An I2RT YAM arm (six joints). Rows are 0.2 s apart.
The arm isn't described. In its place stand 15 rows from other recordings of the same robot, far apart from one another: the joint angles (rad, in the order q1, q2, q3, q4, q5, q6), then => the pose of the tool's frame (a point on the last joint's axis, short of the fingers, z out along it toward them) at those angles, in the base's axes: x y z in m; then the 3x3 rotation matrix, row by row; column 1 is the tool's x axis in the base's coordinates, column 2 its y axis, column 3 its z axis.
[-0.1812, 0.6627, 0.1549, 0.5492, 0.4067, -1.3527] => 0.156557 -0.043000 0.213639; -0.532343 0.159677 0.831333; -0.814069 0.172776 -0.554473; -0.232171 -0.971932 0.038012
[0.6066, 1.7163, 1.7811, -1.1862, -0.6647, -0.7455] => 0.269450 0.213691 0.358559; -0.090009 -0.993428 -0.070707; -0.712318 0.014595 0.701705; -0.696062 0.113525 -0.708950
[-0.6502, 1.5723, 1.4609, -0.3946, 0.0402, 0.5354] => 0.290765 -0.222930 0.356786; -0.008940 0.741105 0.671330; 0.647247 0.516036 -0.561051; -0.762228 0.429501 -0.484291
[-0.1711, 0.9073, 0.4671, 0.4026, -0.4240, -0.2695] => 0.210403 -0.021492 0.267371; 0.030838 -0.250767 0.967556; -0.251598 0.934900 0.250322; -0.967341 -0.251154 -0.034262
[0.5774, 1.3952, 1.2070, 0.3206, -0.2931, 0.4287] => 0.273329 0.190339 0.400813; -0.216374 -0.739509 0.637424; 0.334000 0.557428 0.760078; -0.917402 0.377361 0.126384
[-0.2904, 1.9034, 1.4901, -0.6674, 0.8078, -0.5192] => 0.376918 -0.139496 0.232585; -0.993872 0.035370 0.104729; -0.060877 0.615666 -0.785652; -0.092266 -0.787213 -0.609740
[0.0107, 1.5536, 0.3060, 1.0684, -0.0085, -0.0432] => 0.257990 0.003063 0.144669; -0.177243 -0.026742 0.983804; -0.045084 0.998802 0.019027; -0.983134 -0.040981 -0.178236
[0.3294, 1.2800, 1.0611, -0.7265, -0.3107, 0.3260] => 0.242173 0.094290 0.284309; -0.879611 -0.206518 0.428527; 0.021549 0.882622 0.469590; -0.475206 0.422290 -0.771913
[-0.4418, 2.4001, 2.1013, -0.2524, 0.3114, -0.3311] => 0.500125 -0.248615 0.220522; -0.656726 0.454131 0.602060; -0.031698 0.781022 -0.623698; -0.753463 -0.428682 -0.498522
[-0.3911, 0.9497, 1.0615, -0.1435, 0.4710, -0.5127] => 0.186890 -0.094536 0.411805; -0.397848 0.647037 0.650431; -0.308774 0.573164 -0.759040; -0.863930 -0.502819 -0.028244
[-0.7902, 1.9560, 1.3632, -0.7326, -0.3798, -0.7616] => 0.278140 -0.262069 0.167186; -0.905657 -0.039369 0.422180; 0.003637 0.994922 0.100579; -0.423996 0.092626 -0.900915
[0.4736, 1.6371, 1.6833, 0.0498, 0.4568, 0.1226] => 0.349713 0.161585 0.458327; 0.082387 -0.028899 0.996181; 0.165552 0.986088 0.014914; -0.982754 0.163691 0.086025
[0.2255, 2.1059, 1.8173, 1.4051, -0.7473, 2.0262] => 0.433681 0.124312 0.418345; -0.793581 -0.586564 0.161776; 0.493831 -0.465562 0.734427; -0.355472 0.662717 0.659125
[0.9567, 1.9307, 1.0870, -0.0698, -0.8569, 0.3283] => 0.197035 0.326166 0.140393; -0.690148 -0.611367 -0.387203; -0.612491 0.208507 0.762483; -0.385422 0.763384 -0.518358
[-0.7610, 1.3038, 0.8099, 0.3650, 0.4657, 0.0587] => 0.205814 -0.218084 0.291230; -0.037855 0.942527 0.331978; 0.108438 0.334129 -0.936269; -0.993382 0.000557 -0.114854
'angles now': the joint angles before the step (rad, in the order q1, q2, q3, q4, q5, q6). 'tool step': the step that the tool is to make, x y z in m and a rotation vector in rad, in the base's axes. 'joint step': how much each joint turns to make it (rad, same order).
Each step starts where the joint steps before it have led.
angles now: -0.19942 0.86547 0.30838 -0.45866 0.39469 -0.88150
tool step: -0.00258 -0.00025 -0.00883 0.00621 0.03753 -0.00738
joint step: -0.00471 0.02471 -0.02121 0.00725 0.00260 0.00169
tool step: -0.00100 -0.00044 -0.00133 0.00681 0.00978 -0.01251
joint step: -0.00452 0.00542 -0.00075 -0.00869 -0.00018 0.01003
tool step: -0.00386 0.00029 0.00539 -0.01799 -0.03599 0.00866
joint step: -0.00306 -0.06429 -0.00559 -0.01335 0.00286 -0.01649
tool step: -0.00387 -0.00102 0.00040 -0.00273 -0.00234 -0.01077
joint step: -0.01336 -0.02783 -0.00633 -0.01722 0.00049 -0.00362
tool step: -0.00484 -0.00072 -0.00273 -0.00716 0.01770 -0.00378
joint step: -0.01247 -0.02071 -0.01410 -0.01660 0.00491 -0.01430
